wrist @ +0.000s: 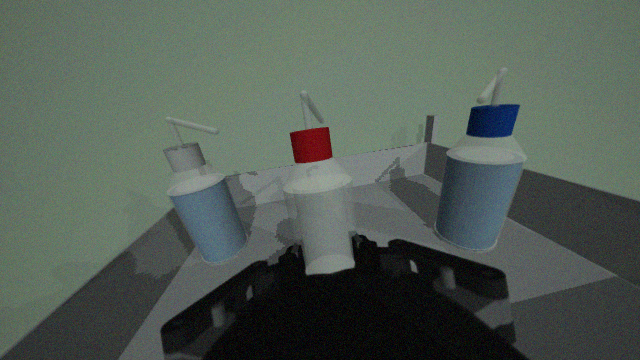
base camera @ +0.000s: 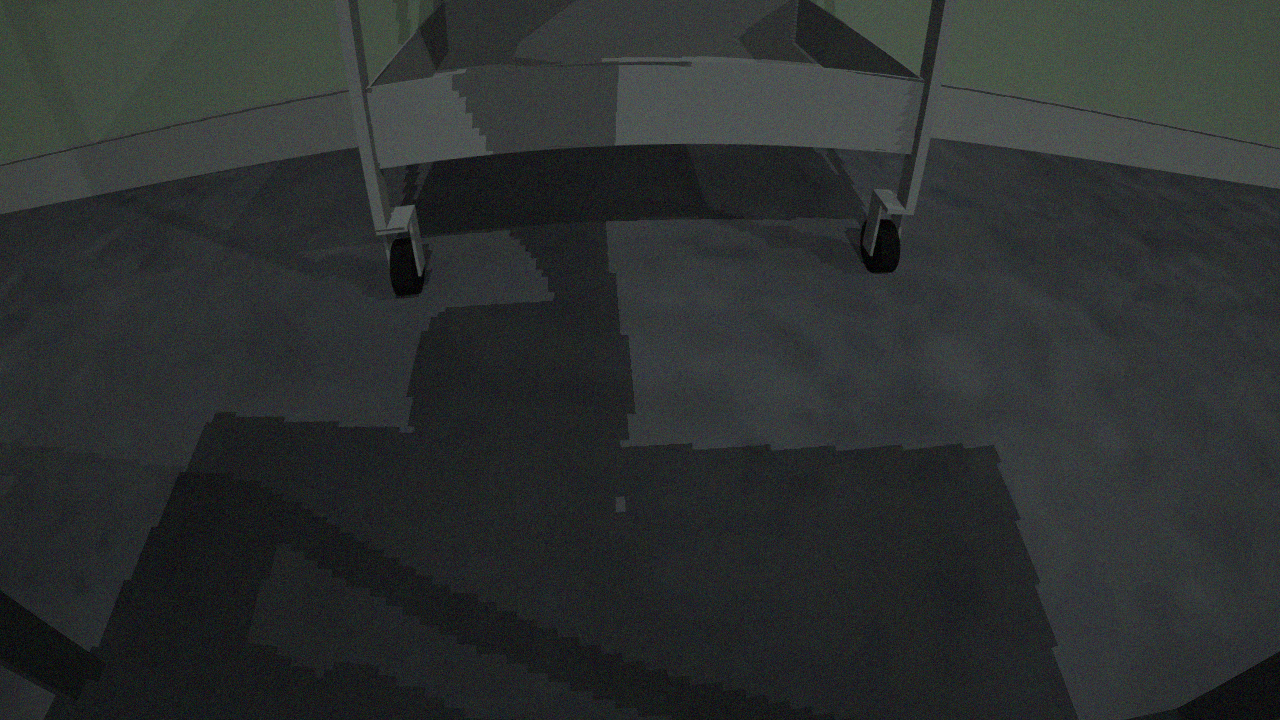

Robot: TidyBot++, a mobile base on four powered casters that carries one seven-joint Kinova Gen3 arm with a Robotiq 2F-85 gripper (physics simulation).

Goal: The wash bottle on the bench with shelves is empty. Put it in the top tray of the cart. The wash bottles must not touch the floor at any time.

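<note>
My gripper is shut on a clear, empty wash bottle with a red cap, upright in the middle of the wrist view. The bottle is over the cart's tray; the fingers and gripper body hide the area around its base, so I cannot tell if it touches the tray floor. The cart stands ahead in the base camera view, where its lower part shows. The gripper does not show in that view.
A wash bottle with a grey cap and blue filling stands left in the tray. A blue-capped bottle with blue filling stands right. Raised walls edge the tray. The cart's front casters stand on the floor, near the green wall.
</note>
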